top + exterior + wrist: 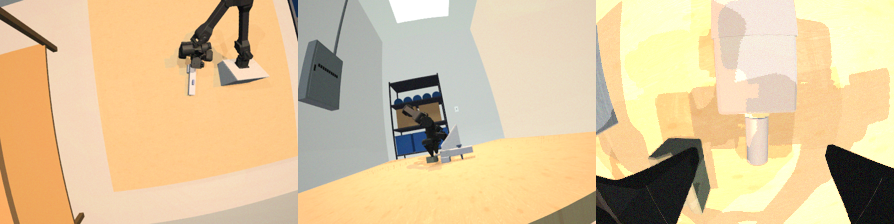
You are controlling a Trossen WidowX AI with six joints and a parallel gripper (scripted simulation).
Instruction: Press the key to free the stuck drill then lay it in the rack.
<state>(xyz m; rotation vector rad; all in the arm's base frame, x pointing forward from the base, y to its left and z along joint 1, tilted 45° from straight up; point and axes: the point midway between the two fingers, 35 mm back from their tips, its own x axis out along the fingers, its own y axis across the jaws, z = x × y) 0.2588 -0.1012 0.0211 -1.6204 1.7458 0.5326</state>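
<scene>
The drill shank lies 10 mm ahead of my gripper tip and 60 mm to the left of it. Round my gripper tip: grey block: 20 mm ahead, 120 mm to the left, 10 mm below; dark box: 90 mm behind, 30 mm to the right, 30 mm below; blue key: 20 mm ahead, 140 mm to the left.
</scene>
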